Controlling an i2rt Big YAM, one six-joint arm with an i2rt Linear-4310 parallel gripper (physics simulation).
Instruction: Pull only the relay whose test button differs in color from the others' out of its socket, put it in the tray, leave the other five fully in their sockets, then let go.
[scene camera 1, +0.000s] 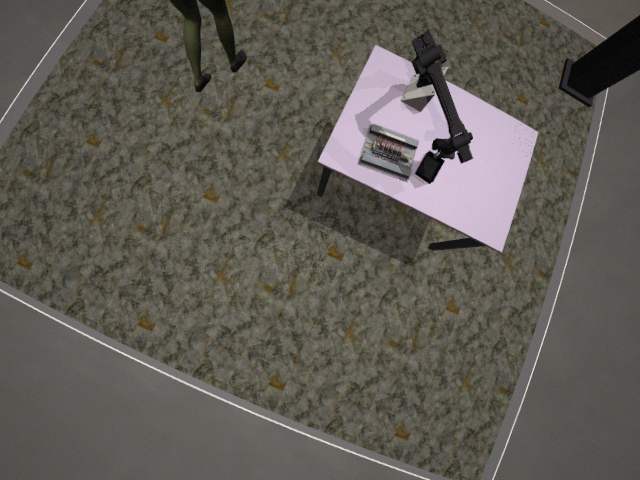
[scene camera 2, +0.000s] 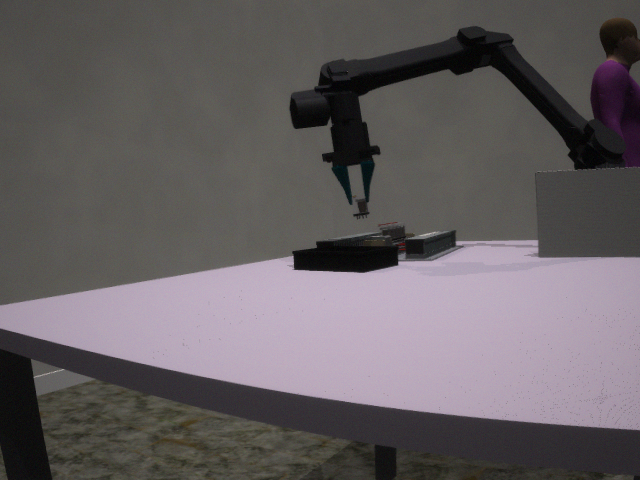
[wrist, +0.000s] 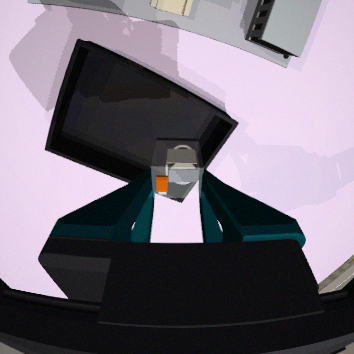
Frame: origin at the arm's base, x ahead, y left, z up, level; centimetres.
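Seen in the pictures: gripper, fingertip midpoint: (scene camera 1: 438, 155) (scene camera 2: 359, 203) (wrist: 176, 176); arm's base at its link origin: (scene camera 1: 428, 80) (scene camera 2: 605, 202).
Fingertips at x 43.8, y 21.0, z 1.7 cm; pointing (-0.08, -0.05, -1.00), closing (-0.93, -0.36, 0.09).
Offsets run from my fingertips to a thing's top centre. "pt": to the spot under its first point.
My gripper (scene camera 2: 359, 200) (wrist: 176, 176) is shut on a clear-cased relay {dz +1.6, dx +0.1, dy -0.6 cm} (scene camera 2: 361, 206) (wrist: 182, 161) with an orange test button. The relay's pins point down, a little tilted, and it hangs in the air above the black tray {dz -8.2, dx +2.6, dy +1.6 cm} (scene camera 2: 330, 259) (wrist: 60, 102); in the wrist view it overlaps the tray's near right part. From above, the tray {pt dz -8.2, dx +9.7, dy -3.7 cm} (scene camera 1: 419, 172) lies beside the socket panel {pt dz -7.4, dx +17.4, dy -35.5 cm} (scene camera 1: 366, 159), and the gripper is hidden under the arm. The other relays stand in the row on the panel {pt dz -6.2, dx +3.4, dy -21.3 cm} (scene camera 2: 392, 230); their buttons and seating are too small to tell.
Grey wire ducts {dz -7.4, dx -4.5, dy -25.6 cm} (scene camera 1: 397, 134) (scene camera 2: 430, 244) (wrist: 287, 25) run along the panel. A rail end {pt dz -11.3, dx +3.4, dy -10.3 cm} (wrist: 171, 6) shows at the top of the wrist view. The arm's pale base block (scene camera 1: 417, 95) (scene camera 2: 584, 211) stands at the table's back. A person (scene camera 1: 192, 46) (scene camera 2: 615, 103) stands beyond the table.
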